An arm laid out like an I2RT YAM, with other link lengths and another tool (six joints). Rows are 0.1 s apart.
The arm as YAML. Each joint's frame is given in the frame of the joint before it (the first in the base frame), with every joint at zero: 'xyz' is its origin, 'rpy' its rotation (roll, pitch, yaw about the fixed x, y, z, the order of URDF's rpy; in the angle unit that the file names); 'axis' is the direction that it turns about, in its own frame. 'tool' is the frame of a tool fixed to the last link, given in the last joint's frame.
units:
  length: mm
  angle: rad
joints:
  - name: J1
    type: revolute
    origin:
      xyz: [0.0, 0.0, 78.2]
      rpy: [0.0, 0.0, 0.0]
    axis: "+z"
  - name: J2
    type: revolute
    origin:
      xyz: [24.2, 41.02, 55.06]
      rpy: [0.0, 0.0, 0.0]
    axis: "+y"
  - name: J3
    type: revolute
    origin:
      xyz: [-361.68, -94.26, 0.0]
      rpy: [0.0, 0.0, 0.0]
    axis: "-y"
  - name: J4
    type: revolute
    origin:
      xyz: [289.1, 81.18, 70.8]
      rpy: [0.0, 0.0, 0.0]
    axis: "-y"
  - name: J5
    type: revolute
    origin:
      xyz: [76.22, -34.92, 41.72]
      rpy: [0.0, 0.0, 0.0]
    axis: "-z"
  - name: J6
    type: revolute
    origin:
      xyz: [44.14, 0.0, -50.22]
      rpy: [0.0, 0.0, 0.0]
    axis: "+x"
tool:
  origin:
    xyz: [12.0, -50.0, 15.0]
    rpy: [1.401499, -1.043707, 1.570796]
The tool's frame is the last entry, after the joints.
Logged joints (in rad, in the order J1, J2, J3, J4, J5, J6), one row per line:
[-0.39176, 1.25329, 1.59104, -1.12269, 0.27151, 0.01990]
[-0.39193, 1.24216, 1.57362, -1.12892, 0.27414, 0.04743]
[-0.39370, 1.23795, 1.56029, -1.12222, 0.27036, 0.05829]
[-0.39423, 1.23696, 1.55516, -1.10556, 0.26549, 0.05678]
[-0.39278, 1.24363, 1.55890, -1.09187, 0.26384, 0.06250]
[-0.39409, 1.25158, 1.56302, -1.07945, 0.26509, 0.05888]
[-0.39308, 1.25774, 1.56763, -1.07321, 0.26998, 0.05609]
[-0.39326, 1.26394, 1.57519, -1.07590, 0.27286, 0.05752]
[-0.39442, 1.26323, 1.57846, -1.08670, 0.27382, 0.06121]
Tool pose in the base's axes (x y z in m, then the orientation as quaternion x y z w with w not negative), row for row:
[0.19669, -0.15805, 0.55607, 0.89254, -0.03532, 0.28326, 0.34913]
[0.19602, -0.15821, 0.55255, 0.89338, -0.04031, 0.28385, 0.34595]
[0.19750, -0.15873, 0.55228, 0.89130, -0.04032, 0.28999, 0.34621]
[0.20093, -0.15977, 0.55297, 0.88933, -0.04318, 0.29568, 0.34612]
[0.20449, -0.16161, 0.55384, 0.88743, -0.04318, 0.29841, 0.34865]
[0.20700, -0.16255, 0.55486, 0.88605, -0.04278, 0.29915, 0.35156]
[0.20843, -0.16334, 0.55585, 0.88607, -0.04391, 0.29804, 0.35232]
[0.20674, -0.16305, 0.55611, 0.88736, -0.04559, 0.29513, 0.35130]
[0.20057, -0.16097, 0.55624, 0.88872, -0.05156, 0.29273, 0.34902]
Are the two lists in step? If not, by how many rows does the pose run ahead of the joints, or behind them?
The pose runs 1 row ahead of the joints: the pose in row i belongs to the joints in row i + 1.
